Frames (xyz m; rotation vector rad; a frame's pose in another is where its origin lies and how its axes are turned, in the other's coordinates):
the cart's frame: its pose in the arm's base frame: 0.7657 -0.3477 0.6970 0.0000 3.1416 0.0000
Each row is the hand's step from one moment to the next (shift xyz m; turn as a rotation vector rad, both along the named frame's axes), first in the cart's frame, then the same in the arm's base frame.
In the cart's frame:
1: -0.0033 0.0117 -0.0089 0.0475 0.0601 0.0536
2: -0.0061 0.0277 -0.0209 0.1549 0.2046 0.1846
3: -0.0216 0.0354 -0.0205 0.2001 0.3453 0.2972
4: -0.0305 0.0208 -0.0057 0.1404 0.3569 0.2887
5: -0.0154 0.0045 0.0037 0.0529 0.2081 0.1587
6: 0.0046 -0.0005 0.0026 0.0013 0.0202 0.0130
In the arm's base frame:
1: 0.0033 0.0117 0.0089 -0.0475 0.0601 -0.0536
2: 0.0061 0.0277 0.0209 -0.1549 0.2046 -0.1846
3: 0.0216 0.0354 0.0205 -0.2001 0.3453 -0.2972
4: 0.0305 0.0208 0.0057 -0.1404 0.3569 -0.2887
5: 0.0154 0.0045 -0.0037 -0.0529 0.2081 -0.1587
6: -0.0046 -0.0005 -0.0026 -0.0013 0.0202 -0.0130

